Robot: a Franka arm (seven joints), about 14 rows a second.
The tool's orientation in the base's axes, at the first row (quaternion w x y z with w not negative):
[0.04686, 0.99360, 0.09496, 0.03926]
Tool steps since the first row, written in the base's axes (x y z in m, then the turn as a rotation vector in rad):
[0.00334, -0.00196, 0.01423, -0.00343, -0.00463, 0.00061]
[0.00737, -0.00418, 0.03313, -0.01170, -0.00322, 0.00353]
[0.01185, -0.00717, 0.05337, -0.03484, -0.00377, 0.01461]
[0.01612, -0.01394, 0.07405, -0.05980, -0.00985, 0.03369]
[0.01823, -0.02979, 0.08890, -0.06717, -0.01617, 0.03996]
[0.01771, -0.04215, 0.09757, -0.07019, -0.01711, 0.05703]
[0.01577, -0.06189, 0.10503, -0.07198, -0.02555, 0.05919]
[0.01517, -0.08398, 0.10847, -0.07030, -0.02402, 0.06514]
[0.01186, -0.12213, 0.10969, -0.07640, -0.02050, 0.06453]
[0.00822, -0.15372, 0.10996, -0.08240, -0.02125, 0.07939]
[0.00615, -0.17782, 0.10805, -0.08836, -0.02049, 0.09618]
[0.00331, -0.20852, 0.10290, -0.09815, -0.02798, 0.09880]
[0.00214, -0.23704, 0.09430, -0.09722, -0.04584, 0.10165]
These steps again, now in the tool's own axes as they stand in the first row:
[0.00388, 0.00397, -0.01367, -0.00421, 0.00395, -0.00051]
[0.00870, 0.00878, -0.03188, -0.01183, 0.00134, -0.00424]
[0.01391, 0.01457, -0.05133, -0.03382, -0.00129, -0.01721]
[0.01822, 0.02406, -0.07090, -0.05810, 0.00195, -0.03779]
[0.01826, 0.04144, -0.08410, -0.06610, 0.00740, -0.04411]
[0.01597, 0.05429, -0.09169, -0.06806, 0.00948, -0.06124]
[0.01079, 0.07398, -0.09757, -0.07128, 0.01761, -0.06282]
[0.00619, 0.09581, -0.09915, -0.06893, 0.01703, -0.06871]
[-0.00430, 0.13262, -0.09738, -0.07427, 0.01239, -0.06893]
[-0.01393, 0.16285, -0.09526, -0.07926, 0.01351, -0.08414]
[-0.02072, 0.18584, -0.09148, -0.08379, 0.01336, -0.10139]
[-0.02976, 0.21481, -0.08398, -0.09463, 0.01913, -0.10420]
[-0.03699, 0.24160, -0.07310, -0.09696, 0.03705, -0.10541]

